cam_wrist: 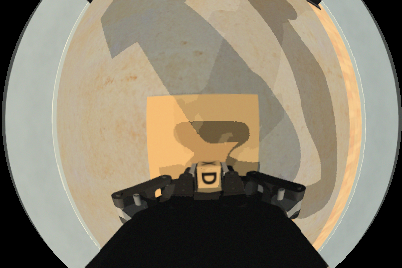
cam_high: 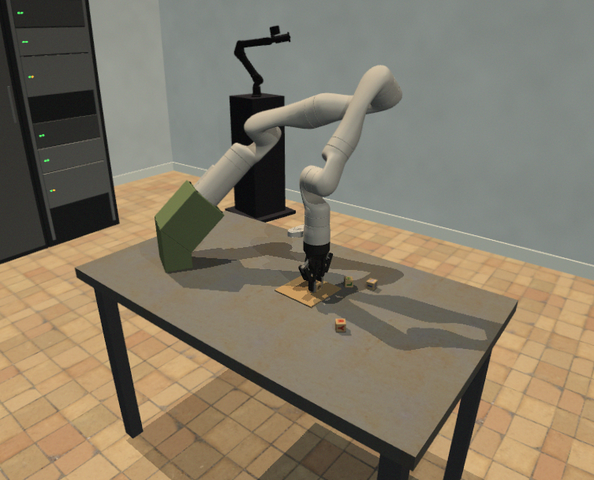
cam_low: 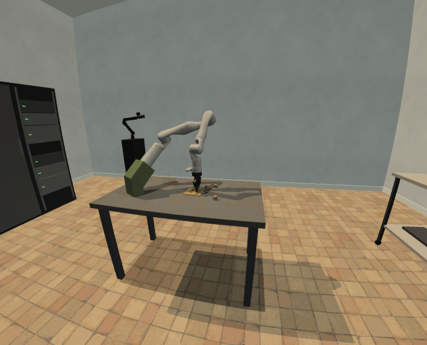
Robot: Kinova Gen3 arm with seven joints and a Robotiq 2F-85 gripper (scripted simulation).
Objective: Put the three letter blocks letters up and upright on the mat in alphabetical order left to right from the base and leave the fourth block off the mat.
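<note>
The tan mat lies 2 cm behind my hand, 1 cm to the right of it and 2 cm below it.
</note>
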